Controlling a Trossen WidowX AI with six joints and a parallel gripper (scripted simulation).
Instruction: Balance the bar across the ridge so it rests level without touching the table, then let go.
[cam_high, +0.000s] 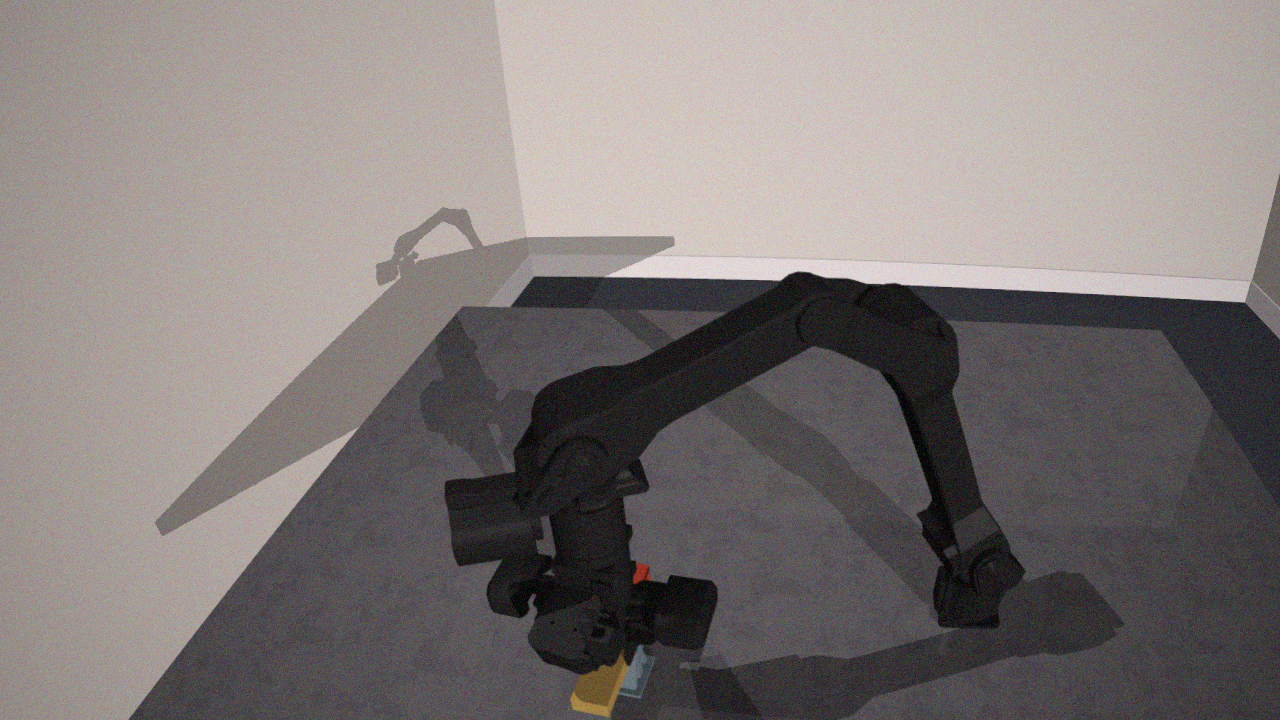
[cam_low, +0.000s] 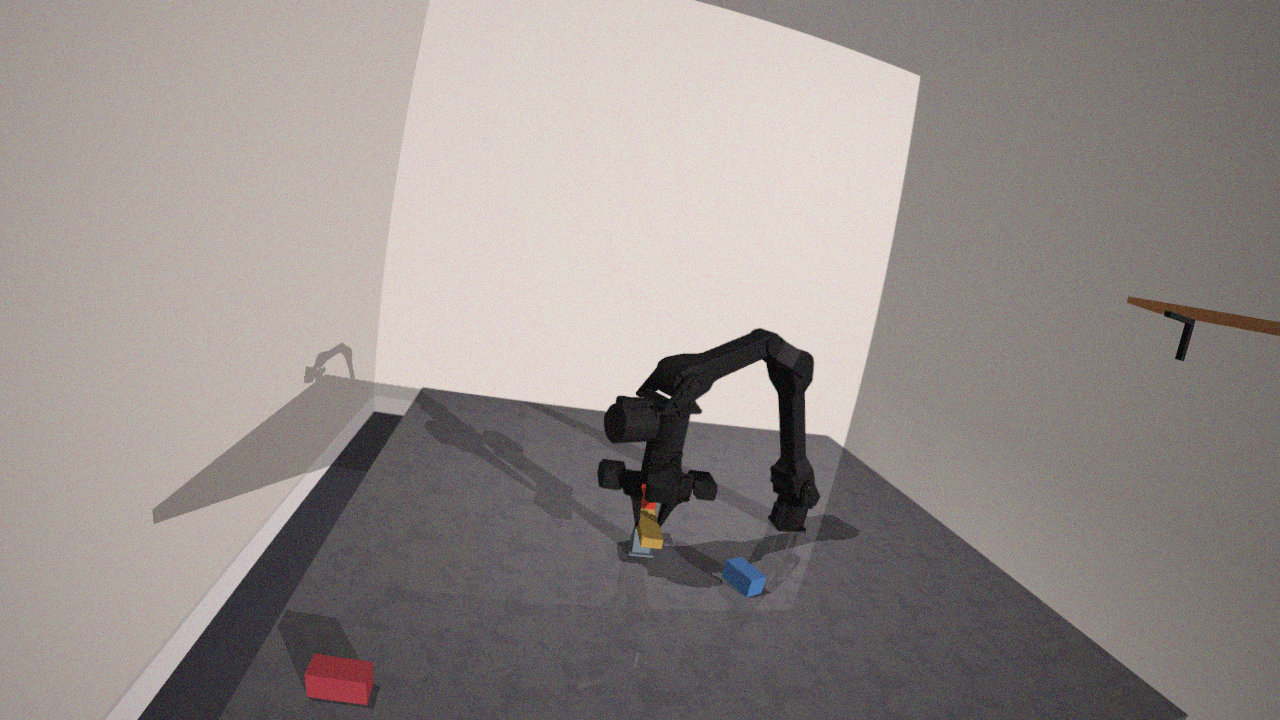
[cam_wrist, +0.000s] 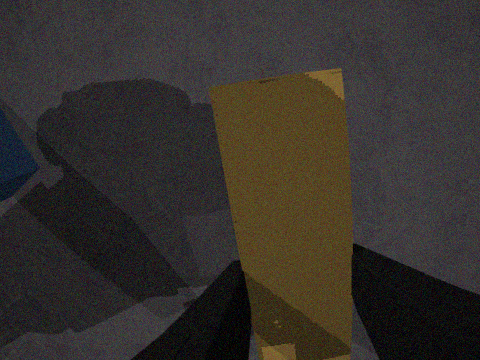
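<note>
Now: the bar 40 mm to the right of my gripper tip and 20 mm above it. The rest, counted from my gripper tip: red block (400 mm ahead, 350 mm to the left, 50 mm below); blue block (160 mm behind, 70 mm to the left, 50 mm below).
</note>
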